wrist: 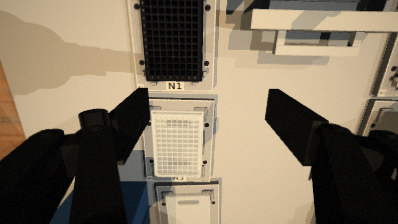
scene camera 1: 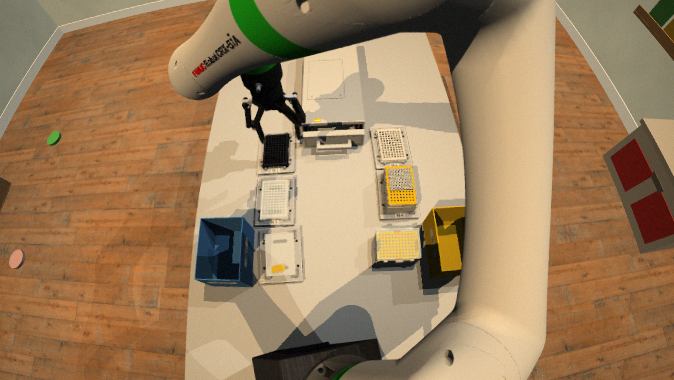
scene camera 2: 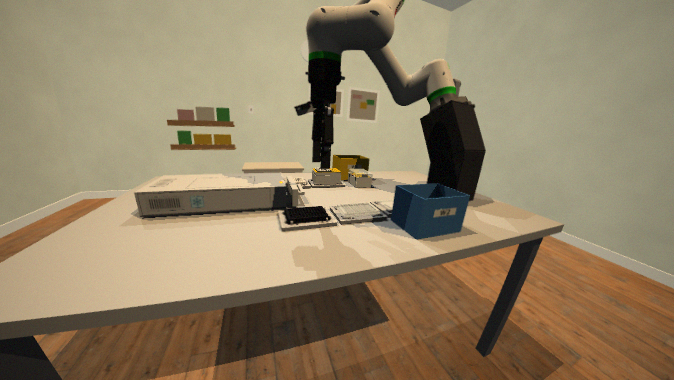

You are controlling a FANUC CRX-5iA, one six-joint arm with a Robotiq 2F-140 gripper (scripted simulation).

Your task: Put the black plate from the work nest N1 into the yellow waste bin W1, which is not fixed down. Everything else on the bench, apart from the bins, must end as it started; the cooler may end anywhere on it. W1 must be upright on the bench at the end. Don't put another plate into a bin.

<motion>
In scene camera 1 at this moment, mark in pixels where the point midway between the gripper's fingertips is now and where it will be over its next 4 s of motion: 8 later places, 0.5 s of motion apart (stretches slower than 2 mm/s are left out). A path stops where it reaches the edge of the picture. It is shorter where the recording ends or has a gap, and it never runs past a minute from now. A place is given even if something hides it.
My gripper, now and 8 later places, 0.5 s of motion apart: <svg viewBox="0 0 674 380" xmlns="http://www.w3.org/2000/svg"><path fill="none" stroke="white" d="M280 137L271 130L268 129L269 132L271 135L272 138L272 141L273 144L275 147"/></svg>
</motion>
